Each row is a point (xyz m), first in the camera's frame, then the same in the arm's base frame.
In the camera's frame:
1: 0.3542 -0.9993 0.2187
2: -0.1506 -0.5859 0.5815
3: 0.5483 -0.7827 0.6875
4: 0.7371 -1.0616 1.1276
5: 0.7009 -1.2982 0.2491
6: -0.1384 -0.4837 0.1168
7: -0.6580 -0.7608 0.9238
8: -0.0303 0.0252 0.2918
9: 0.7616 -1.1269 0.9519
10: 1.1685 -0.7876 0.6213
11: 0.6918 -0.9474 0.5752
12: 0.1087 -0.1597 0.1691
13: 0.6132 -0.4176 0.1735
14: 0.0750 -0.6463 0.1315
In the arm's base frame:
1: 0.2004 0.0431 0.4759
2: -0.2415 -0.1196 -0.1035
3: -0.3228 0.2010 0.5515
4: -0.6664 0.0276 0.9502
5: 0.2429 0.0718 0.9317
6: 0.1679 0.0791 -0.2428
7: -0.4832 -0.6767 -0.2942
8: -0.1608 0.4521 -0.4755
9: -0.4809 0.0461 0.9815
10: -0.2947 0.6422 0.9916
11: -0.1740 0.2177 0.7462
12: 0.0044 0.4548 -0.2723
13: 0.0497 0.6268 0.2657
14: 0.1913 0.1123 0.0228

